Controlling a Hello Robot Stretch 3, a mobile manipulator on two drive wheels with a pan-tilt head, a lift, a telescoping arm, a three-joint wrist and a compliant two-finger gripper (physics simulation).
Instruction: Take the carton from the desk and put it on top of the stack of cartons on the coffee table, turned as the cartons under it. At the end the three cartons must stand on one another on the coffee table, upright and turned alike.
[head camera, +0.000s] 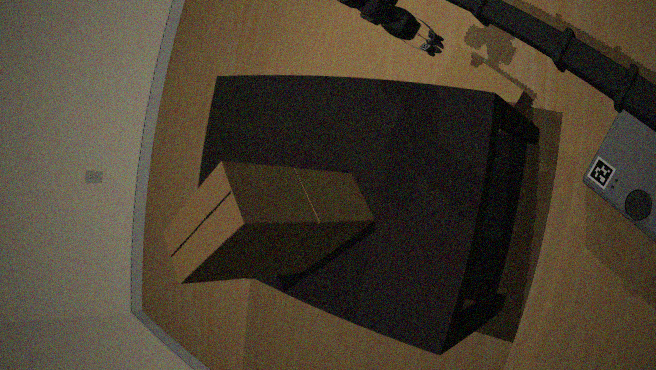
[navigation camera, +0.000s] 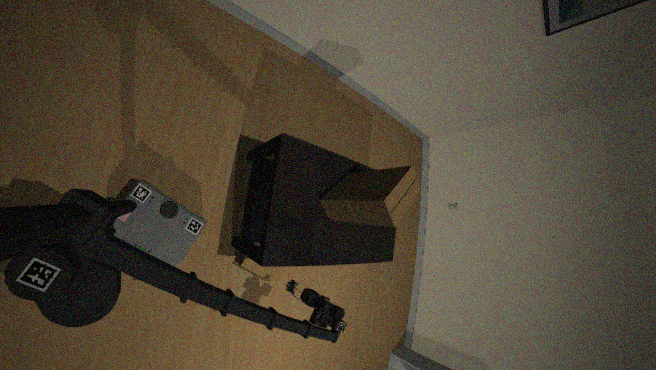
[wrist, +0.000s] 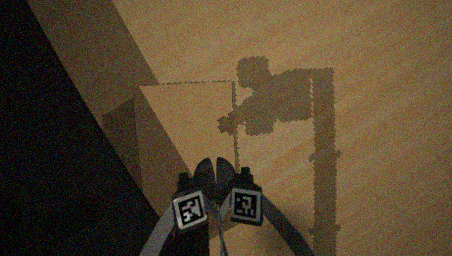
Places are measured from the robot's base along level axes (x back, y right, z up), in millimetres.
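Pixels of known places: gripper, fingertip midpoint: (head camera: 439, 48) (navigation camera: 288, 284); robot's base at its link origin: (head camera: 636, 203) (navigation camera: 168, 208).
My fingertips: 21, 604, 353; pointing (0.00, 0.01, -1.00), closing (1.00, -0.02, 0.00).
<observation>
Ahead of a thing's pixels: the offset from my fingertips to its top centre, as dx, dy, dz. Level surfaces: height alone.
Two brown cartons stand on one another on the black coffee table @(dz +97) (head camera: 400, 140) (navigation camera: 300, 200): the lower carton @(-489, -28, +277) (head camera: 342, 197) (navigation camera: 337, 210) and the upper carton @(-489, -26, +457) (head camera: 265, 195) (navigation camera: 372, 212) look turned alike. Another carton (wrist: 200, 120) (head camera: 524, 102) (navigation camera: 240, 260) shows low beside and partly behind the table edge, seemingly on the floor; much of it is hidden and its pose is unclear. My gripper (head camera: 436, 46) (navigation camera: 291, 286) (wrist: 214, 175) is shut and empty, its fingertips nearly together, beside the coffee table and above that low carton. The desk does not show.
My grey base (head camera: 625, 150) (navigation camera: 165, 230) is near the table's leg side. My extended arm (head camera: 540, 35) (navigation camera: 250, 310) reaches past the table's side. Walls with a grey skirting (head camera: 142, 200) (navigation camera: 421, 235) stand behind the stack. Arm shadows fall on the wooden floor.
</observation>
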